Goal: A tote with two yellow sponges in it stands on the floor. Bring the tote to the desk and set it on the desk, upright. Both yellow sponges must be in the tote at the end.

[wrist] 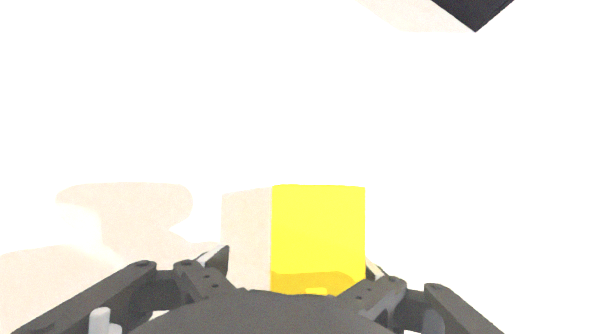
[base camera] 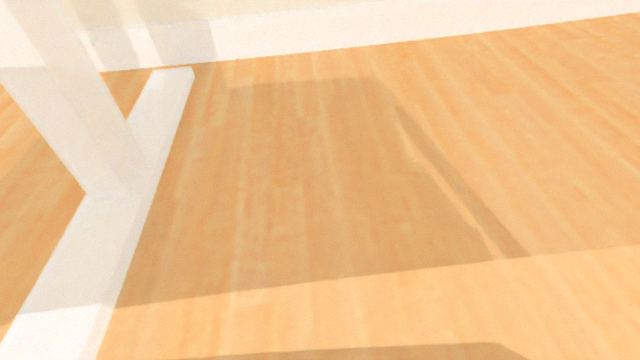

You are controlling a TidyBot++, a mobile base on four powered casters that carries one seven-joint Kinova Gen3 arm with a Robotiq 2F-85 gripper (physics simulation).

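Observation:
A white desk (base camera: 118,163) is there for me to see, and from the wrist I can see the desk (wrist: 137,137) too. My gripper (wrist: 290,264) is visible to me as well.

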